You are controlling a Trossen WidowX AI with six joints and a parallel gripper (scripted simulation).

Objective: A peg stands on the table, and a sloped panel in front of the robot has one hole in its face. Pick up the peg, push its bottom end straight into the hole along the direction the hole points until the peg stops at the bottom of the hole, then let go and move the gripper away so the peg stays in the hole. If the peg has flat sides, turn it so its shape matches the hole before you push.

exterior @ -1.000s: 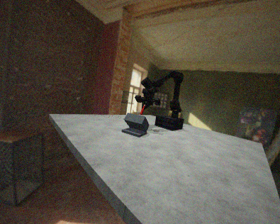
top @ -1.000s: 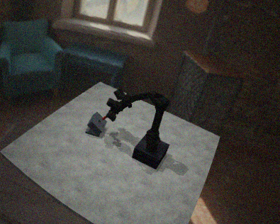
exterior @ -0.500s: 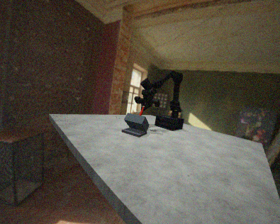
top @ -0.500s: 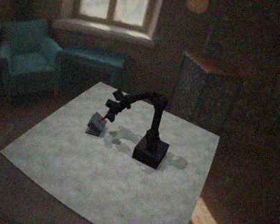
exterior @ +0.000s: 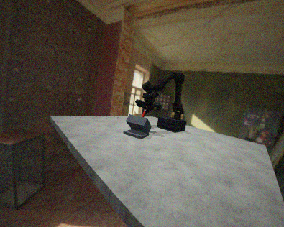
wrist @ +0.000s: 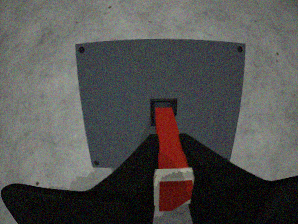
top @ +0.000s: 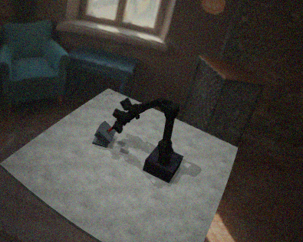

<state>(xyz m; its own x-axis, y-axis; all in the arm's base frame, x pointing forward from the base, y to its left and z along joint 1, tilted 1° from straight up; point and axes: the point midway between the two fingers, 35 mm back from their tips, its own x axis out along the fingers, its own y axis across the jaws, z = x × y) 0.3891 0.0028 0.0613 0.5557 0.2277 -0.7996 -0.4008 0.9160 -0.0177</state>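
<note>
Right now my gripper tip is 6 cm above the sloped panel, 4 cm short of it and 2 cm to the right of it. From my gripper tip the other things lie so: red peg: 1 cm behind, 1 cm above.
</note>
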